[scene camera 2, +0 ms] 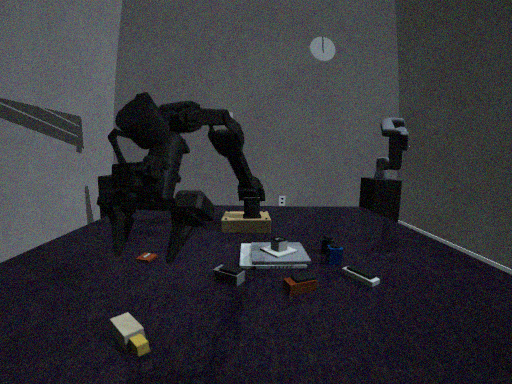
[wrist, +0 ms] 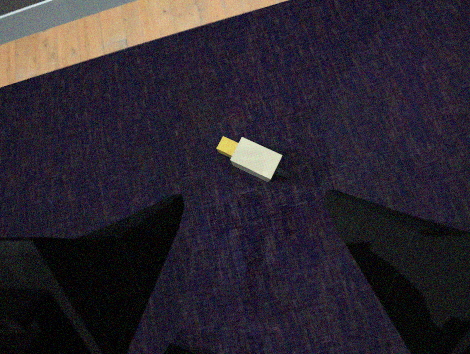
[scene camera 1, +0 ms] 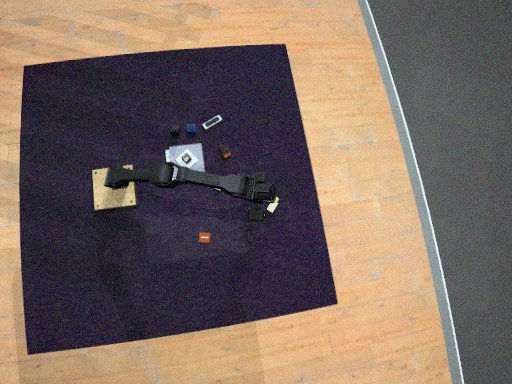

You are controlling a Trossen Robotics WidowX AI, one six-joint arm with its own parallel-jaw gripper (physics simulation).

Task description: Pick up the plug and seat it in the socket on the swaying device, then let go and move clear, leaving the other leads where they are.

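The plug (scene camera 1: 272, 206) (scene camera 2: 126, 326) (wrist: 256, 158), a cream block with a yellow tip, lies flat on the dark mat. My gripper (scene camera 1: 257, 196) (scene camera 2: 144, 257) (wrist: 253, 198) is open and empty, above the mat. In the wrist view the plug shows beyond the fingertips, between their lines, touching neither finger. The swaying device (scene camera 1: 197, 149) (scene camera 2: 300, 255) is a light grey slab near the arm's base. On it a white square plate carries the small grey socket block (scene camera 1: 186, 158) (scene camera 2: 279, 244) with a dark top. My arm passes along the slab's edge in the first scene view.
Other pieces lie around the device: a blue block (scene camera 1: 191, 129) (scene camera 2: 335, 255), a black one (scene camera 1: 175, 131), a white bar (scene camera 1: 212, 122) (scene camera 2: 361, 276), an orange-and-black block (scene camera 1: 224, 151) (scene camera 2: 300, 285), a grey block (scene camera 2: 230, 274) and a flat orange piece (scene camera 1: 204, 237). The wooden base (scene camera 2: 245, 225) stands behind.
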